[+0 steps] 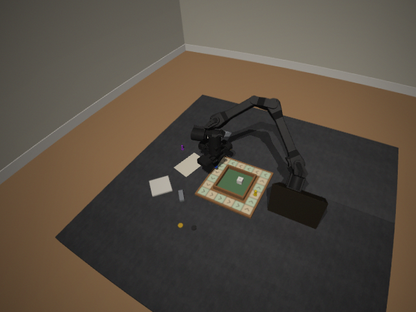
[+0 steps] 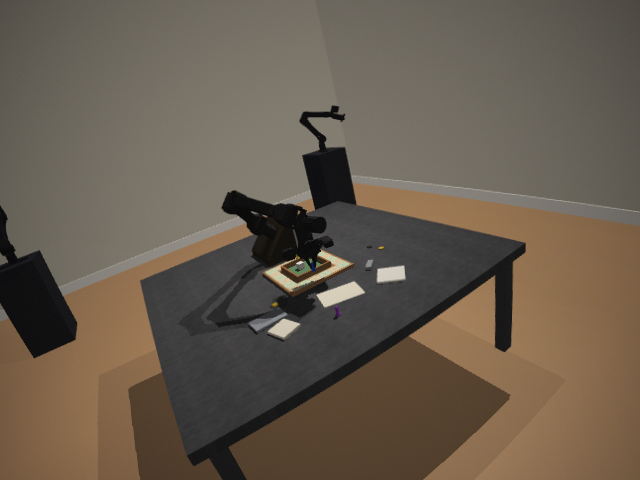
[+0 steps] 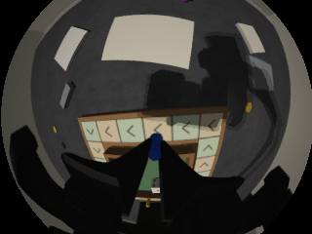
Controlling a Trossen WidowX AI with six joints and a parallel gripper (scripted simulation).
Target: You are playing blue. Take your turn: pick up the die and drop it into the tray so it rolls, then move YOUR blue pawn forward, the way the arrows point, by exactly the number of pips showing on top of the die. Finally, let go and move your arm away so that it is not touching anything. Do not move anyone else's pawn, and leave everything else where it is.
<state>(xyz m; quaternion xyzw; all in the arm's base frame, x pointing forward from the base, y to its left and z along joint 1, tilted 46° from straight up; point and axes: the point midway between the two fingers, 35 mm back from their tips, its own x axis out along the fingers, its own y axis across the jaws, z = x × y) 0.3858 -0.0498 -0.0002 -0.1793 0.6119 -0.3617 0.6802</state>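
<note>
Right now the blue pawn is 1 cm above my gripper tip. Also, from my gripper tip: white die 14 cm behind, 1 cm to the left, 3 cm below; green tray 12 cm behind, 3 cm to the left, 5 cm below; small grey tile 8 cm ahead, 20 cm to the left, 5 cm below.
</note>
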